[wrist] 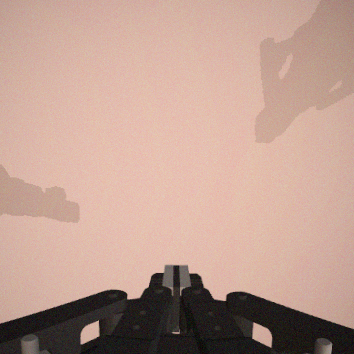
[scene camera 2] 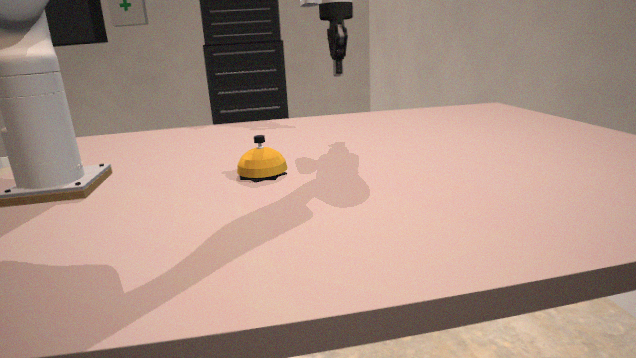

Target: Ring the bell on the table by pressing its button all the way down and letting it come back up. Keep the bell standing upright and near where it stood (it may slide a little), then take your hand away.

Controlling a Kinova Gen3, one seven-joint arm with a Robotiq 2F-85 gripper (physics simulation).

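Seen in the pictures: gripper, fingertip midpoint: [wrist: 175,280] [scene camera 2: 338,76]; arm's base at its link origin: [scene camera 2: 54,179].
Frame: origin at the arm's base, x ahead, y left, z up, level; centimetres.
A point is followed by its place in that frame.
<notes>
The bell [scene camera 2: 262,162] @[x 35.0, y -3.9, z 1.1 cm] has a yellow-orange dome on a black base and stands upright on the pink table [scene camera 2: 450,200] @[x 59.8, y -18.6, z -2.0 cm] [wrist: 150,125] @[x 41.2, y 25.2, z -2.0 cm], left of the middle in the scene view. Its black button [scene camera 2: 259,139] @[x 34.7, y -1.4, z 4.3 cm] stands up on a short stem above the dome. The bell does not show in the wrist view. My gripper [scene camera 2: 338,74] @[x 53.0, y 28.4, z 11.2 cm] [wrist: 175,280] @[x 53.0, y 28.4, z 11.2 cm] is shut with nothing between its fingertips. It points down, high above the table, to the right of the bell in the scene view and well apart from it.
The white arm base [scene camera 2: 42,125] @[x 2.6, y -3.6, z 9.7 cm] stands on a mounting plate [scene camera 2: 95,176] @[x 6.8, y 0.1, z -0.1 cm] at the left of the table. A black drawer cabinet [scene camera 2: 247,82] stands behind the table. The table's front edge [scene camera 2: 350,320] @[x 42.3, y -38.6, z -2.7 cm] runs along the bottom. Arm shadows fall across the table.
</notes>
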